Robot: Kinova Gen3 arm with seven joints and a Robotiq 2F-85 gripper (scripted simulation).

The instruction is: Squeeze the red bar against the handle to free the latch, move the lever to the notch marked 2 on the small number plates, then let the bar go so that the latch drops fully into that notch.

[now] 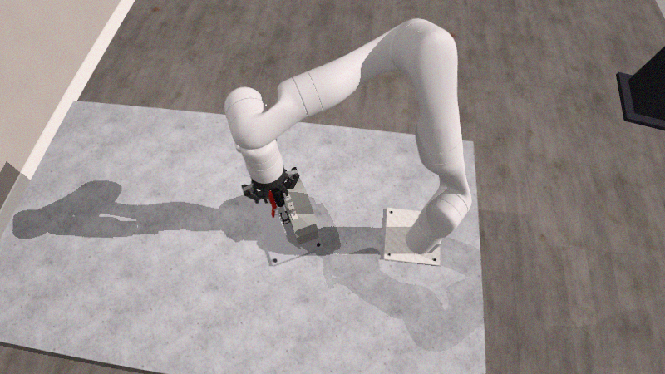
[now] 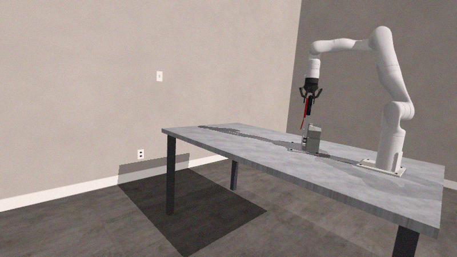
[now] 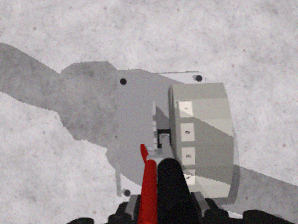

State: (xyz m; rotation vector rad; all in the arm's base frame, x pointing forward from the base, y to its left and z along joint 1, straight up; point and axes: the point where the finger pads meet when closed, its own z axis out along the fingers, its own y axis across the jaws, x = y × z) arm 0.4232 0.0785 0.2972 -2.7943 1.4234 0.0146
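Now: hand 110 mm above the red bar and 20 mm short of it.
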